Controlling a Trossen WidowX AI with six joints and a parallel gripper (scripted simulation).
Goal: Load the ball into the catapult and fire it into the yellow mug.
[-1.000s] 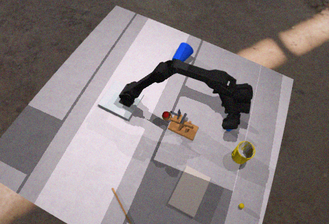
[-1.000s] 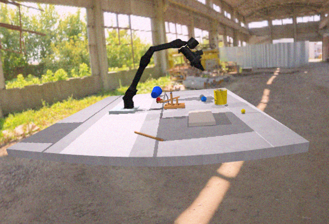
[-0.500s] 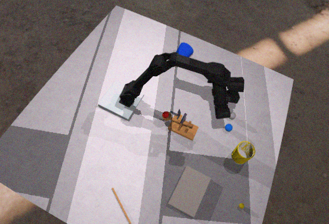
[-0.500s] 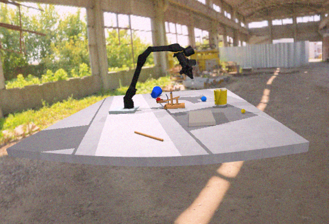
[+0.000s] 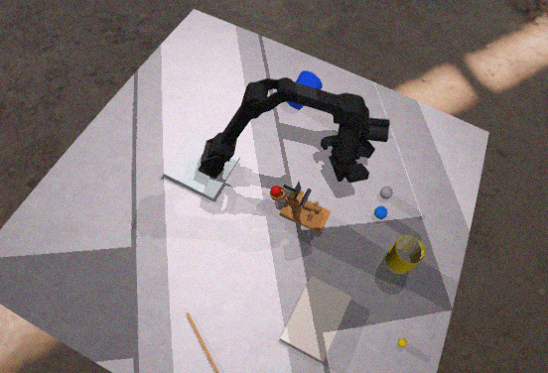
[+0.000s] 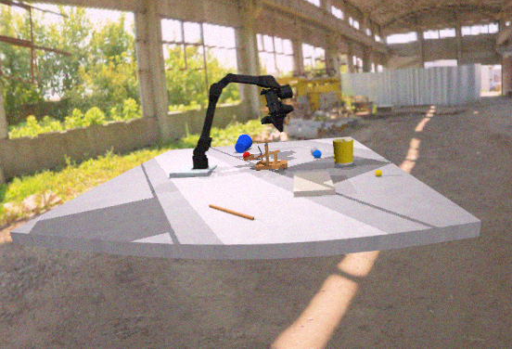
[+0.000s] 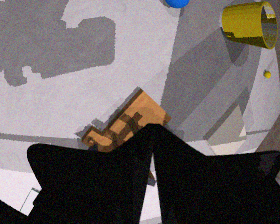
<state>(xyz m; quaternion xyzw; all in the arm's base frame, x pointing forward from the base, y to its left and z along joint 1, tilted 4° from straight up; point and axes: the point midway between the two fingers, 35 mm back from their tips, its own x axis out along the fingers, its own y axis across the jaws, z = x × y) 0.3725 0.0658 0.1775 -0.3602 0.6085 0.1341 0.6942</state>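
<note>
Right now the red ball is 160 mm behind my gripper tip, 70 mm to the right of it and 80 mm below it. The rest, counted from my gripper tip: blue ball (160 mm ahead, 30 mm to the left, 120 mm below); then wooden catapult (90 mm behind, 50 mm to the right, 90 mm below); then grey ball (160 mm ahead, 110 mm to the left, 120 mm below).
</note>
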